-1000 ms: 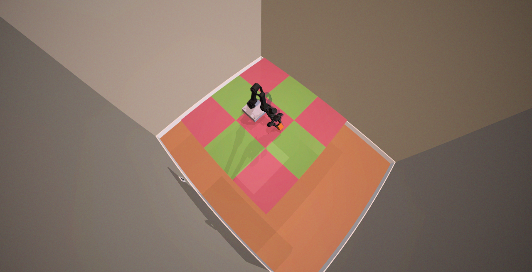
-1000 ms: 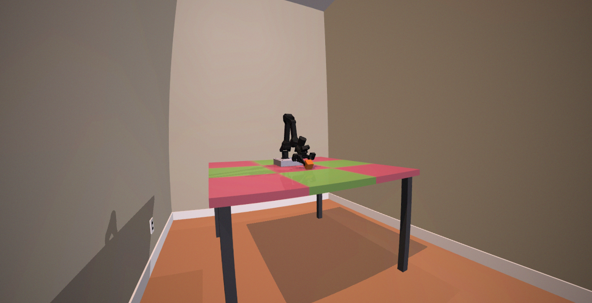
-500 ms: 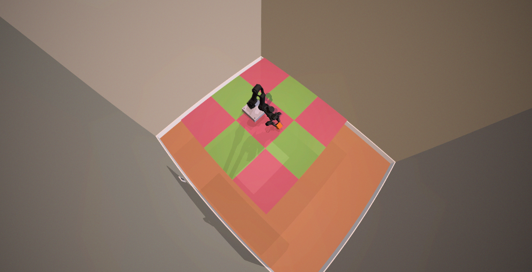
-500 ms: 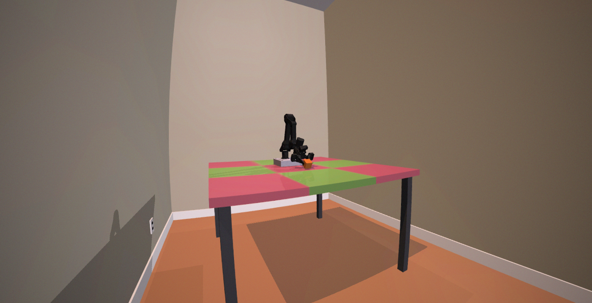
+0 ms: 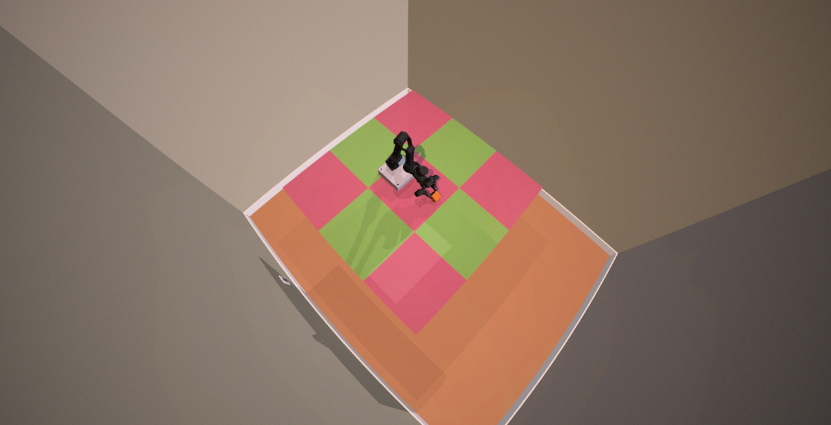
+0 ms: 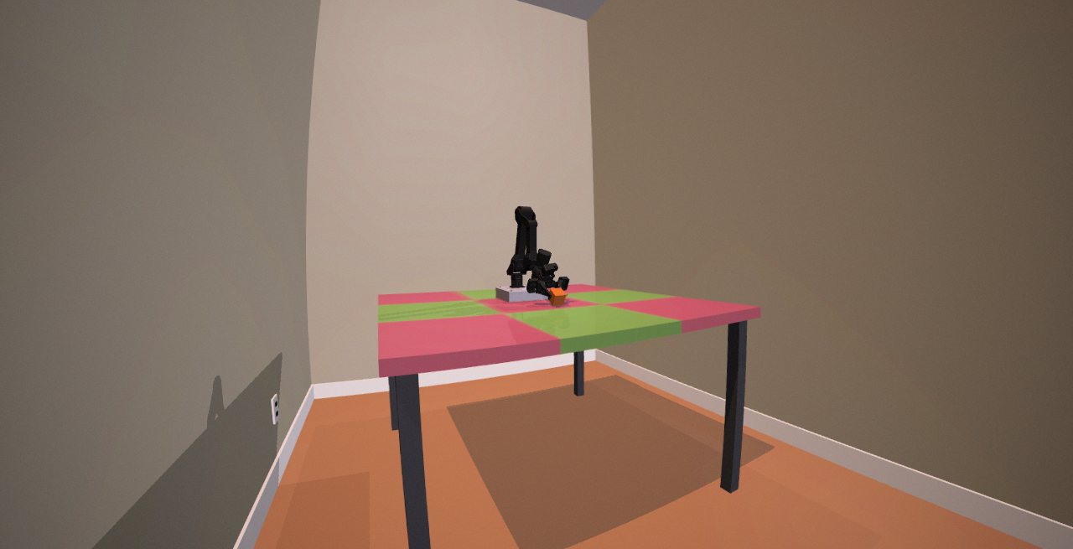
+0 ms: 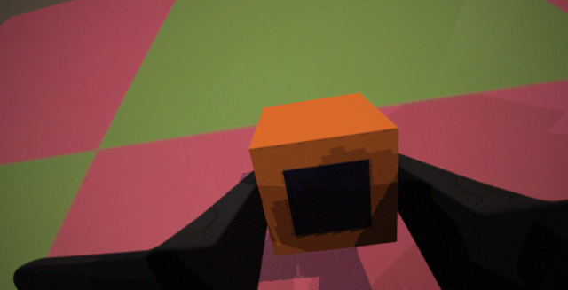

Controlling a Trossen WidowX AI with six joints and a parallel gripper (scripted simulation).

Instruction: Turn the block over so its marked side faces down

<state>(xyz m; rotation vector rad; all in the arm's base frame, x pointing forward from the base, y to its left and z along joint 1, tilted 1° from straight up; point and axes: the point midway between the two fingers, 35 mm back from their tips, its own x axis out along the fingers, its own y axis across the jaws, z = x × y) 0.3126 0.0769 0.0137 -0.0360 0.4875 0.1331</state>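
My gripper tip is now 10 mm past the small orange block.
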